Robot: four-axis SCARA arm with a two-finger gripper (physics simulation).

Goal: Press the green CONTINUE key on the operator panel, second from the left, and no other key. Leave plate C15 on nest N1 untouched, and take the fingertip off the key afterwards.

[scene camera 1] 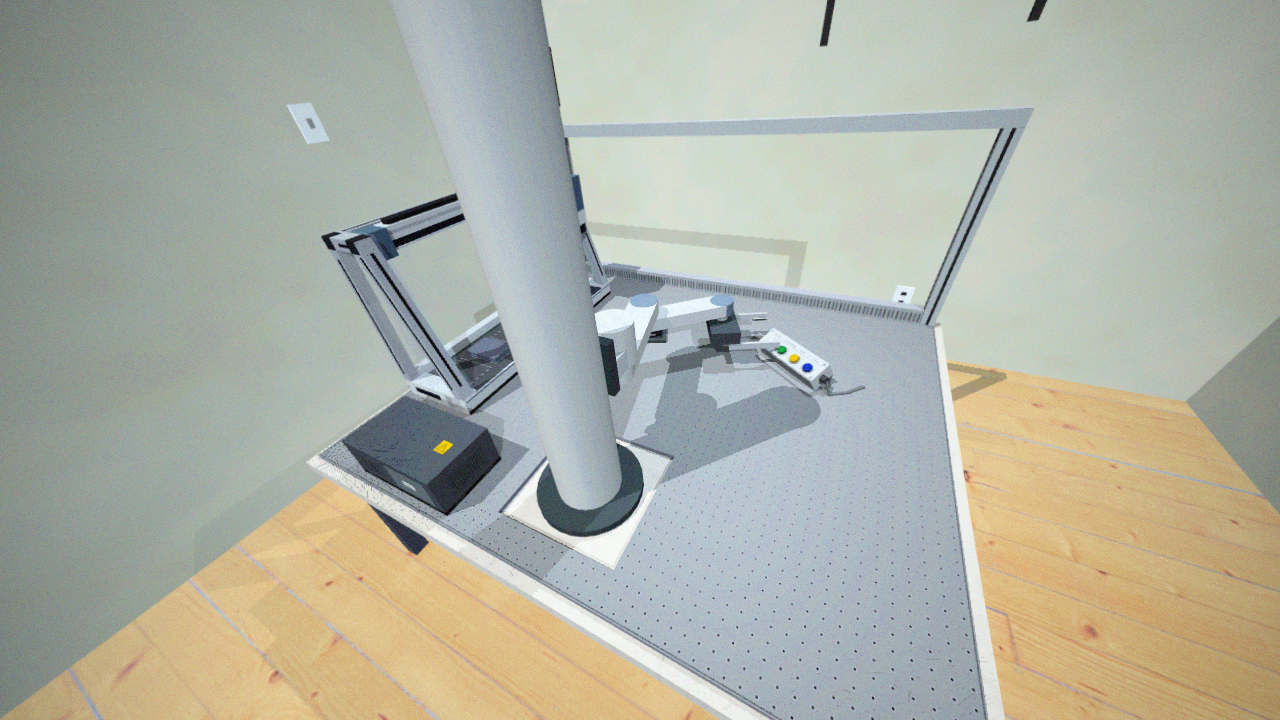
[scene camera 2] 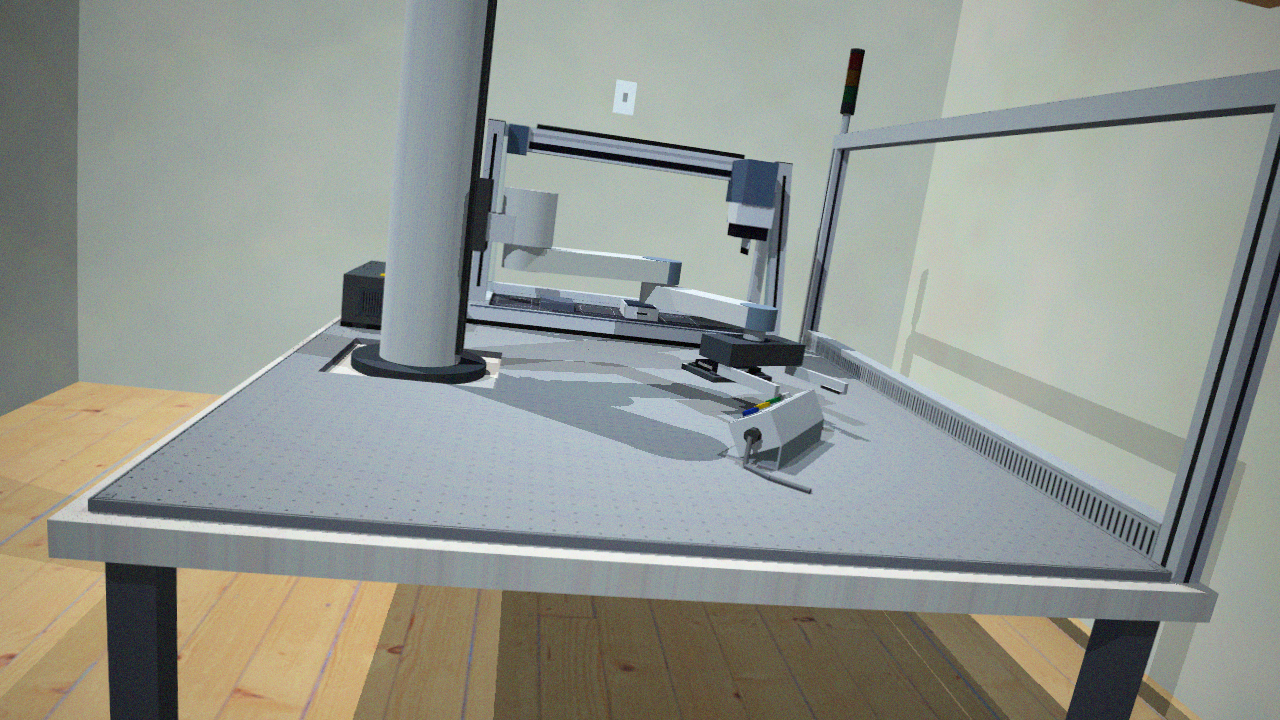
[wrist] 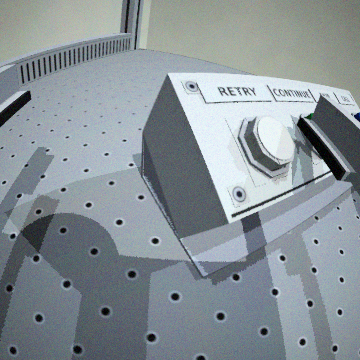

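The operator panel is a sloped white box. Its green CONTINUE key is mostly hidden behind one finger in the wrist view; the white RETRY key is beside it. The yellow key and blue key are farther along. My gripper is open wide and empty. One finger is over the panel's RETRY end, its tip close by the green key; contact cannot be told. The other finger is off the panel. I cannot identify plate C15 or nest N1.
A black fixture sits behind the gripper. A small white block lies in the gantry frame. The arm column, a dark box, the guard frame and a panel cable are around.
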